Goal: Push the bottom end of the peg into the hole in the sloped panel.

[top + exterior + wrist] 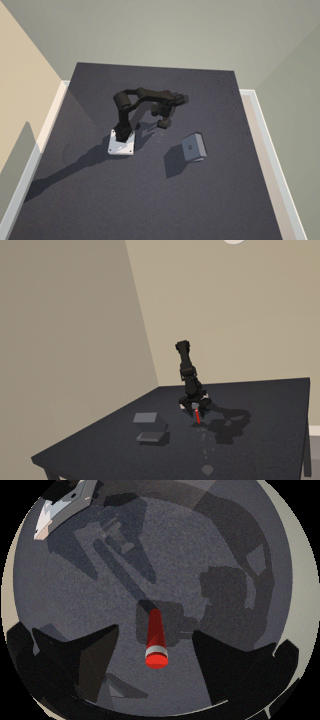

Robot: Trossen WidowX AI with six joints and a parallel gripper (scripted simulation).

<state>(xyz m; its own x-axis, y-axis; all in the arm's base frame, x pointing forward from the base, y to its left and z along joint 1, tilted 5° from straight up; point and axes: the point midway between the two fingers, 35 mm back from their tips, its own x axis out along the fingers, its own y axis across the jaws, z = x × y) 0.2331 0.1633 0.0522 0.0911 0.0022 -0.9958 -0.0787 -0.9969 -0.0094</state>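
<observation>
My gripper tip is 19 cm short of the sloped panel, 16 cm to the left of it and 3 cm below it. The rest, counted from my gripper tip: red peg (2 cm above); low grey foot (21 cm ahead, 16 cm to the right, 3 cm below).
</observation>
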